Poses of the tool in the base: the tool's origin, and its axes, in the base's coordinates. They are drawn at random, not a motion.
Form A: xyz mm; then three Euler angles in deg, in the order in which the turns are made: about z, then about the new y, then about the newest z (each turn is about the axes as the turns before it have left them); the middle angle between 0 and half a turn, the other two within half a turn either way.
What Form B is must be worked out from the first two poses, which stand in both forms.
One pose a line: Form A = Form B
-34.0 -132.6 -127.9 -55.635 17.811 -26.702 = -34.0 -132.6 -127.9 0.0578 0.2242 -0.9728 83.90
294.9 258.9 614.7 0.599 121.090 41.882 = 294.9 258.9 614.7 0.3454 0.9168 0.2004 125.44
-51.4 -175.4 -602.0 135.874 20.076 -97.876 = -51.4 -175.4 -602.0 -0.4261 -0.2159 0.8785 42.80
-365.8 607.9 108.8 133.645 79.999 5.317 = -365.8 607.9 108.8 -0.6006 0.2908 0.7448 148.85
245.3 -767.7 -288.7 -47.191 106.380 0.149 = 245.3 -767.7 -288.7 0.3847 0.8776 -0.2862 113.35
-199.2 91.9 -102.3 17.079 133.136 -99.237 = -199.2 91.9 -102.3 -0.8170 0.5074 -0.2739 145.11
